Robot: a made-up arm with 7 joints.
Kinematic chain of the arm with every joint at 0, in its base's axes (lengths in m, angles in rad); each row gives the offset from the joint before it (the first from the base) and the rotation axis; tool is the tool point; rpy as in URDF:
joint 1: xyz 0 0.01 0.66 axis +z
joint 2: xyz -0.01 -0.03 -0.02 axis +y
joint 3: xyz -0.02 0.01 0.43 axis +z
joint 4: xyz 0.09 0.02 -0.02 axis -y
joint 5: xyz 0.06 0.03 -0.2 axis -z
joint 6: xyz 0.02 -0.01 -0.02 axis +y
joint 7: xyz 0.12 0 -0.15 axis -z
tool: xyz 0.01 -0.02 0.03 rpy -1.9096 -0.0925 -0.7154
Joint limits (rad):
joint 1: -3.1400..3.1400
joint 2: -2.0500..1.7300
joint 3: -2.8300..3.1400
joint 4: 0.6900..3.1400
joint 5: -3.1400..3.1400
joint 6: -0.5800..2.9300
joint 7: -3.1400..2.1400
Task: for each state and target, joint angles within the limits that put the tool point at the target. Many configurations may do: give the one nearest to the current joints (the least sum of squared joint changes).
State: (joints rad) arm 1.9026 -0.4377 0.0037 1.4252 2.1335 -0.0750 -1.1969
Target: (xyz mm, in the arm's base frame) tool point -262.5 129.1 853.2
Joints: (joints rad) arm 2.3090 -0.1407 0.5236 1.0245 2.4550 0.0136 -1.1521
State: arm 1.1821 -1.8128 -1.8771 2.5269 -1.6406 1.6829 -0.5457
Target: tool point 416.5 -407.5 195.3
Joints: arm 1.7414 -2.0424 -1.8147 2.0638 -1.4402 1.7955 -0.5676
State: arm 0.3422 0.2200 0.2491 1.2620 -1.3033 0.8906 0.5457
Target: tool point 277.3 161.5 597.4
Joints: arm 0.3580 0.6088 0.3149 0.6900 -0.6794 1.5218 0.5688
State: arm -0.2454 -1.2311 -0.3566 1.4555 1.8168 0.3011 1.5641
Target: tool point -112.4 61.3 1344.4
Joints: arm -0.3787 -0.7547 0.0190 1.9846 1.7884 0.5851 1.5836
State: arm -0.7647 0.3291 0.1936 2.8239 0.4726 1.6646 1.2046
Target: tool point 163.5 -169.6 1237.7
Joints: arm -0.9852 -0.0095 -0.0350 2.6644 0.3085 2.1043 1.2334
